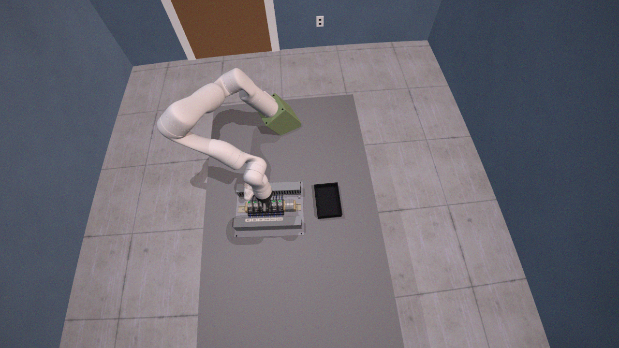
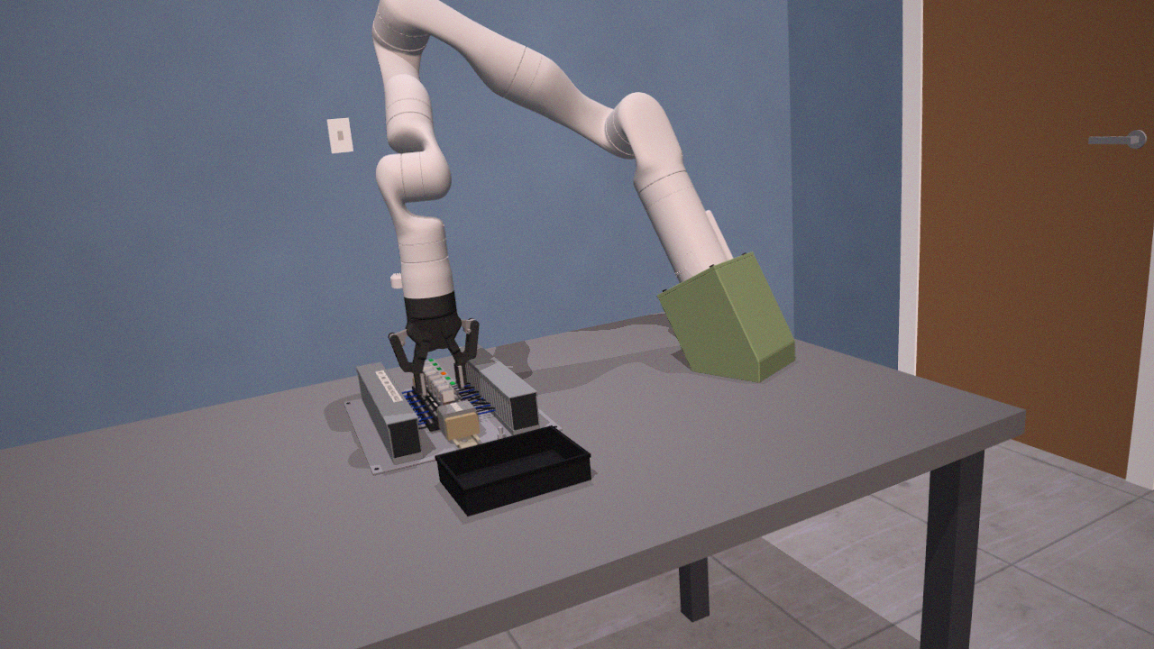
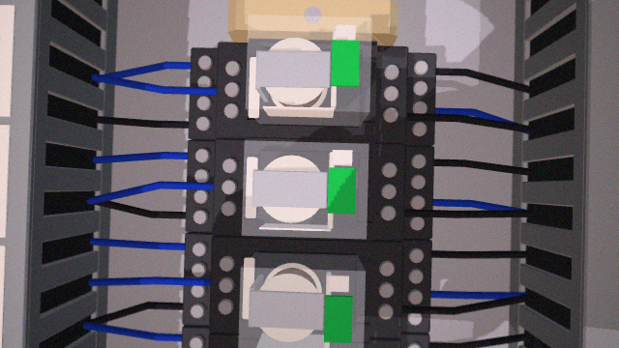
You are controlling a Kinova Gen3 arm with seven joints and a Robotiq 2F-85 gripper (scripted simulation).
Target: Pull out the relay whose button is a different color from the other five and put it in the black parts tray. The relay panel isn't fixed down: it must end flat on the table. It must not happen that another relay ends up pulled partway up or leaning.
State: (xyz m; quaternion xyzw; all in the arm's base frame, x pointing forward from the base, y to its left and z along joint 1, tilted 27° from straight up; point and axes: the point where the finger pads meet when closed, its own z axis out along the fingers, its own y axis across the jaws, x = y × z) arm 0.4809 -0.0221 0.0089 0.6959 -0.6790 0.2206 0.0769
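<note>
Right now my hand is 10 mm above the relay. Round my hand: black parts tray 10 mm behind, 280 mm to the left, 40 mm below; relay panel 20 mm below.
</note>
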